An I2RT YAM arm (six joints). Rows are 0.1 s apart.
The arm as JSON. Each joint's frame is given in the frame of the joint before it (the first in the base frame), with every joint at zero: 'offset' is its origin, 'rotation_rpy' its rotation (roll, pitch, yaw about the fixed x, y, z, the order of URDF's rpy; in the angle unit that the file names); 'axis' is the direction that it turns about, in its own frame. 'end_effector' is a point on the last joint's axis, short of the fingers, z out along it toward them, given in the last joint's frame.
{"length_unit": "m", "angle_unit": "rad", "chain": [
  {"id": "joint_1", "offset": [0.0, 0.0, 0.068], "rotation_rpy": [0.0, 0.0, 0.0], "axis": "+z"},
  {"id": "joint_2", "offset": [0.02, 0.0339, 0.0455], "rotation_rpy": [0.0, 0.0, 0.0], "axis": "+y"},
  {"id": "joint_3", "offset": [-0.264, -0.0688, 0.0], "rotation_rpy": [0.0, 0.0, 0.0], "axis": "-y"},
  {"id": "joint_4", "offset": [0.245, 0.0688, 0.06], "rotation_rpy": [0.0, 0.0, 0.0], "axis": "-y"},
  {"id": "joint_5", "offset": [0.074, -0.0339, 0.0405], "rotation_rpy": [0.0, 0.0, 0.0], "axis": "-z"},
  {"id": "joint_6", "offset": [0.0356, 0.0, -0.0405], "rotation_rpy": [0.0, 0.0, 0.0], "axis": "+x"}
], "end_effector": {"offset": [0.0, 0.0, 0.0], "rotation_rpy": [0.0, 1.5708, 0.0]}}
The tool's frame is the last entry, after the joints.
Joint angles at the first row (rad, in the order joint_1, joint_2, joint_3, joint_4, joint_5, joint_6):
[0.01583, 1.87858, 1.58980, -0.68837, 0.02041, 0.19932]
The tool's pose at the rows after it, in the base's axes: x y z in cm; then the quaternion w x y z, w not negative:
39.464, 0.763, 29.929, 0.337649, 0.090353, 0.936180, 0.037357
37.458, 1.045, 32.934, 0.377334, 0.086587, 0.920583, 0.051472
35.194, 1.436, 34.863, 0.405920, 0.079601, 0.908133, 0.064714
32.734, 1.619, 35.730, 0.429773, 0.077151, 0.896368, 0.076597
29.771, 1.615, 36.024, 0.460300, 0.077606, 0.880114, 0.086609
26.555, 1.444, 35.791, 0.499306, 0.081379, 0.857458, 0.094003
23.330, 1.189, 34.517, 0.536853, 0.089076, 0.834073, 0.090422
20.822, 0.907, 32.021, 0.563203, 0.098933, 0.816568, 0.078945
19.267, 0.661, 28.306, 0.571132, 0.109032, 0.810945, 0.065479
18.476, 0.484, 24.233, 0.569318, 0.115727, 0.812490, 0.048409
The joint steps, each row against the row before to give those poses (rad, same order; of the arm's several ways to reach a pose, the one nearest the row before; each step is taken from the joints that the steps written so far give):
[0.00383, -0.10683, -0.01298, 0.00572, -0.01678, 0.01146]
[0.00723, -0.09765, -0.01944, 0.00991, -0.01412, 0.00800]
[0.01144, -0.09687, -0.04614, 0.01488, -0.01374, 0.00533]
[0.00726, -0.10415, -0.08317, 0.03510, -0.01106, 0.01031]
[0.00380, -0.12970, -0.12093, 0.06257, -0.00496, 0.01220]
[0.00001, -0.14801, -0.14496, 0.08812, 0.00343, 0.01373]
[-0.00002, -0.15679, -0.16900, 0.09804, 0.02669, 0.00839]
[-0.00112, -0.13542, -0.17853, 0.10148, 0.03779, 0.00154]
[-0.00267, -0.09307, -0.18309, 0.10451, 0.03358, -0.00038]
[-0.00117, -0.03970, -0.16827, 0.11903, 0.03354, -0.00841]

